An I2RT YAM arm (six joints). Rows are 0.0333 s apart.
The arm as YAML. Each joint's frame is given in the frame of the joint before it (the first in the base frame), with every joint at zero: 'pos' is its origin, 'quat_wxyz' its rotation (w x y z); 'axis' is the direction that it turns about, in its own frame. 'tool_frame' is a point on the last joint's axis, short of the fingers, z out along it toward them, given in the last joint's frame.
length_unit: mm
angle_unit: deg
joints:
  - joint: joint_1
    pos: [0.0, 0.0, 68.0]
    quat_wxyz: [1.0, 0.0, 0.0, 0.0]
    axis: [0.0, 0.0, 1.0]
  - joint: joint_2
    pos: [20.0, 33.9, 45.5]
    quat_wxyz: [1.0, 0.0, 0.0, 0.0]
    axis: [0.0, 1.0, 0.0]
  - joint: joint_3
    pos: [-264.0, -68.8, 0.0]
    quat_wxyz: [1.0, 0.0, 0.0, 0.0]
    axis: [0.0, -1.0, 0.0]
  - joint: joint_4
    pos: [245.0, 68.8, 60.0]
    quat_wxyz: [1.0, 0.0, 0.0, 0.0]
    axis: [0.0, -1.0, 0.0]
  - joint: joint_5
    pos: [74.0, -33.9, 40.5]
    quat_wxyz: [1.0, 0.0, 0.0, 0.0]
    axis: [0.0, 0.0, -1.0]
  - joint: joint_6
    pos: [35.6, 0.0, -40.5]
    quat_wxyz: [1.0, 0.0, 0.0, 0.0]
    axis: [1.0, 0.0, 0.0]
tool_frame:
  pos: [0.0, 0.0, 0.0]
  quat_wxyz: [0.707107, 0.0, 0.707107, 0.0]
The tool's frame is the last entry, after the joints.
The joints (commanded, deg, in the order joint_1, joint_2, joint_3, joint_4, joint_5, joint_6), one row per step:
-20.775 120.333 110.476 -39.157 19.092 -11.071
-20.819 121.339 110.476 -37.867 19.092 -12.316
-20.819 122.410 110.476 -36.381 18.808 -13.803
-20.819 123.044 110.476 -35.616 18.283 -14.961
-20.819 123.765 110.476 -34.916 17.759 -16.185
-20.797 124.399 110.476 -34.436 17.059 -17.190
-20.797 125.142 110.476 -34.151 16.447 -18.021
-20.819 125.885 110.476 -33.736 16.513 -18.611
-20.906 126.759 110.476 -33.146 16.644 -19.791
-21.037 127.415 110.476 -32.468 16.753 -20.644
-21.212 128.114 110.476 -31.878 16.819 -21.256
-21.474 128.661 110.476 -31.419 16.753 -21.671
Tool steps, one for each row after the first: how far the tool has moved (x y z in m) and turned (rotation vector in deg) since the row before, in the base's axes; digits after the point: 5 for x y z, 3 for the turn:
0.00420 -0.00199 -0.00645 -0.680 0.390 0.842
0.00474 -0.00162 -0.00684 -0.648 0.319 1.242
0.00271 -0.00070 -0.00428 -0.233 0.342 1.169
0.00278 -0.00073 -0.00510 -0.218 0.511 1.217
0.00237 -0.00025 -0.00472 0.053 0.466 1.204
0.00219 -0.00044 -0.00588 0.185 0.676 1.002
0.00201 -0.00101 -0.00566 -0.218 0.613 0.362
0.00220 -0.00173 -0.00656 -0.561 0.878 0.685
0.00168 -0.00194 -0.00467 -0.494 0.428 0.419
0.00145 -0.00225 -0.00517 -0.299 0.422 0.227
0.00070 -0.00271 -0.00408 -0.118 0.269 0.083

